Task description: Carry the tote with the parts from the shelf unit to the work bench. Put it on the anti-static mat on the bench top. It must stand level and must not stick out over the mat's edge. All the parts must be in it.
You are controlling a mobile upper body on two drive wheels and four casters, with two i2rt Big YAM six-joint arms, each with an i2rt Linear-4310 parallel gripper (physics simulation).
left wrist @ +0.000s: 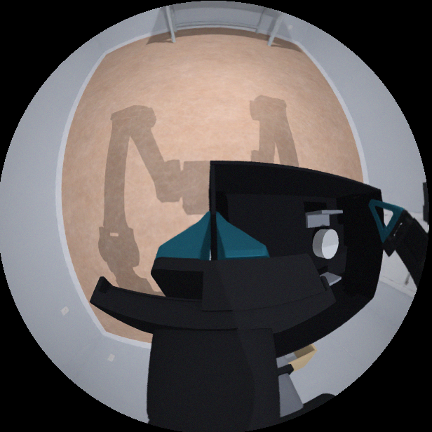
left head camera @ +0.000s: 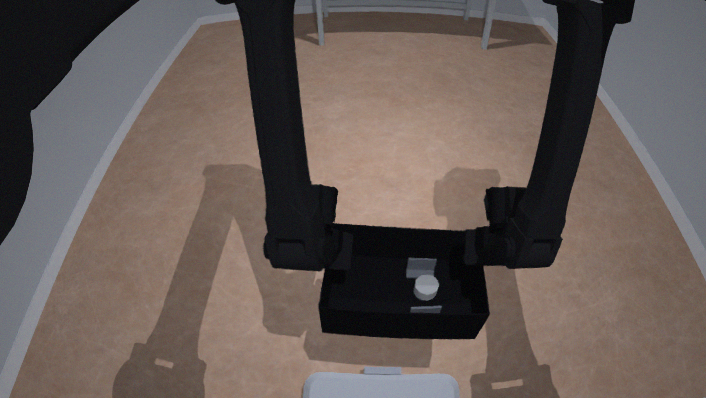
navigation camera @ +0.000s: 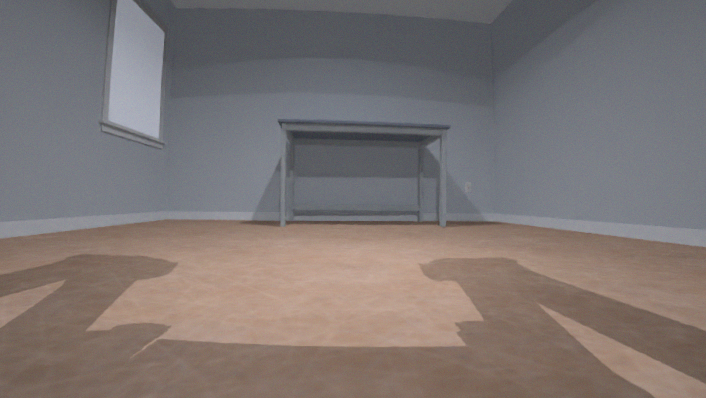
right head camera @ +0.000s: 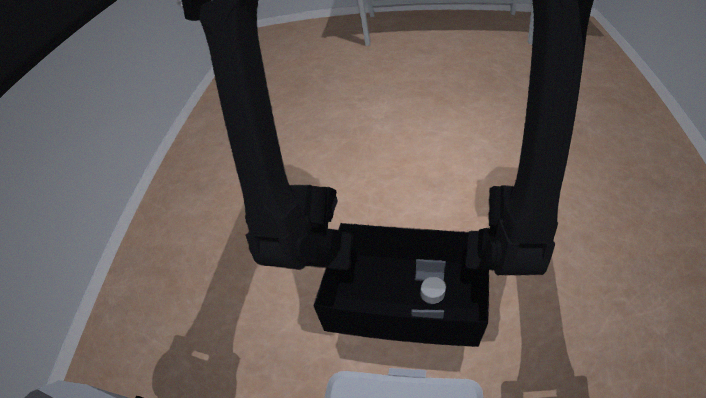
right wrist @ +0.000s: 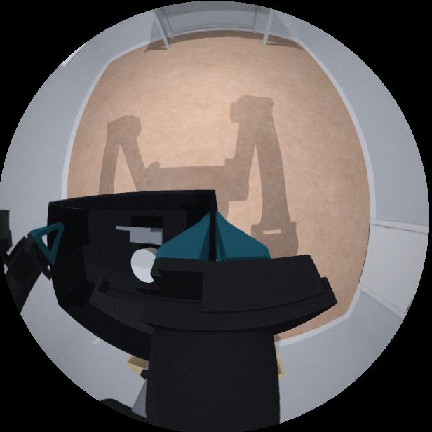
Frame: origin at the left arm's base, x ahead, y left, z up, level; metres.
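Where they show: right gripper, fingertip midpoint: (left head camera: 474, 247).
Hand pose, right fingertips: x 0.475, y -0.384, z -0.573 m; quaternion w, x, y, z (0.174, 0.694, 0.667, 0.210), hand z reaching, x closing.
Note:
After its pixels a point has its place.
The black tote (left head camera: 402, 291) @[x 0.399, y -0.234, z -0.627 m] hangs above the brown floor between my two arms and looks level. It also shows in the right head view (right head camera: 402, 291) @[x 0.404, y -0.220, z -0.627 m]. In it lie a grey cylinder (left head camera: 426, 287) @[x 0.398, y -0.281, z -0.603 m], a grey block (left head camera: 420, 267) @[x 0.454, y -0.273, z -0.622 m] and a flat grey piece (left head camera: 426, 309) @[x 0.341, y -0.276, z -0.581 m]. My left gripper (left head camera: 340, 249) @[x 0.467, y -0.088, z -0.577 m] is shut on the tote's left wall, with its teal fingers (left wrist: 212, 238) on either side of the wall edge. My right gripper (left head camera: 469, 247) @[x 0.475, y -0.384, z -0.573 m] is shut on the right wall in the same way (right wrist: 212, 238). The grey work bench (navigation camera: 362, 170) stands ahead at the far wall. Its top is seen edge-on, so the mat is hidden.
The bench's legs (left head camera: 402, 20) show at the top of the left head view. A window (navigation camera: 135, 74) @[x 2.970, y 1.684, z -0.042 m] is in the left wall. Grey walls with a baseboard close the room on both sides. My own base (left head camera: 380, 385) @[x 0.278, y -0.217, z -1.150 m] sits just below the tote.

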